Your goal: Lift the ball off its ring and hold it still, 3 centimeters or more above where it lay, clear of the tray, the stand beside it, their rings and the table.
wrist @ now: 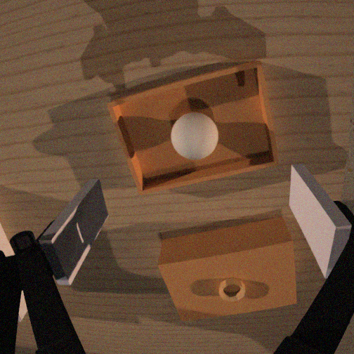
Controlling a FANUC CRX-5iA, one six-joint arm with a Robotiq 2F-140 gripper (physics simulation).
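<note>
A white ball [194,136] sits near the middle of an orange-brown open tray [210,176], in the upper middle of the wrist view. Its ring is hidden under it. A block-shaped stand [175,280] of similar colour is beside the tray, lower in the view, with a small empty ring [232,290] on its top. My gripper [194,191] is wide open with nothing between its fingers. In the view its two pads are left and right of the stand, lower than the ball and the tray.
The wooden table [40,60] lies under the tray and the stand. Shadows fall around both. The tray's low walls stand around the ball on all sides. A pale edge of an object shows at the far left, behind the left finger.
</note>
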